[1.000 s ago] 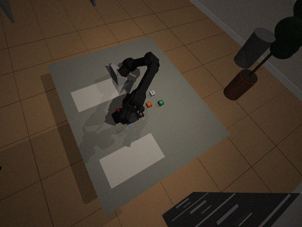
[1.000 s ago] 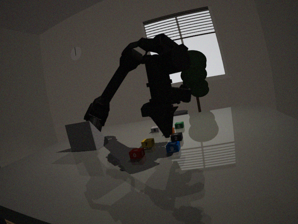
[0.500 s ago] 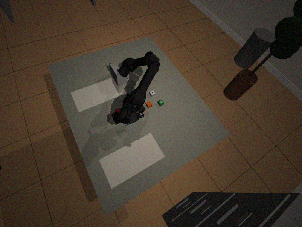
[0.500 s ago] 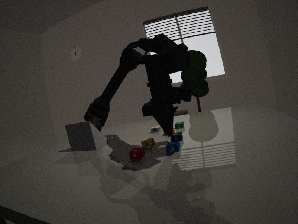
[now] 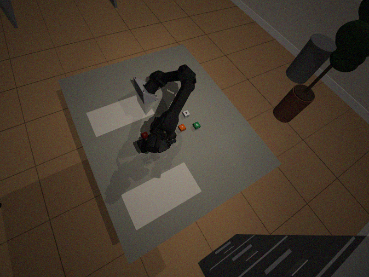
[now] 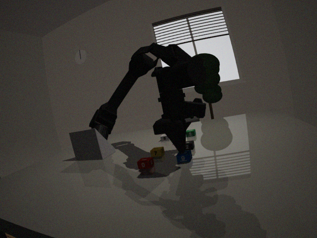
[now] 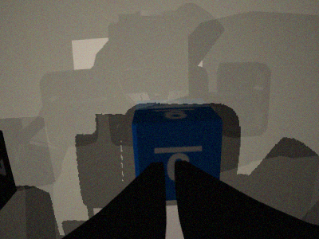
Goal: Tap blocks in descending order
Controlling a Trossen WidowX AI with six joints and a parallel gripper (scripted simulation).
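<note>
Right now my gripper tip is 1 cm above the blue block. The rest, counted from my gripper tip: black block 1 cm ahead, 9 cm to the left, 1 cm below; red block 10 cm behind, 2 cm to the right, 1 cm below; yellow block 8 cm behind, 7 cm to the left, 1 cm below.
</note>
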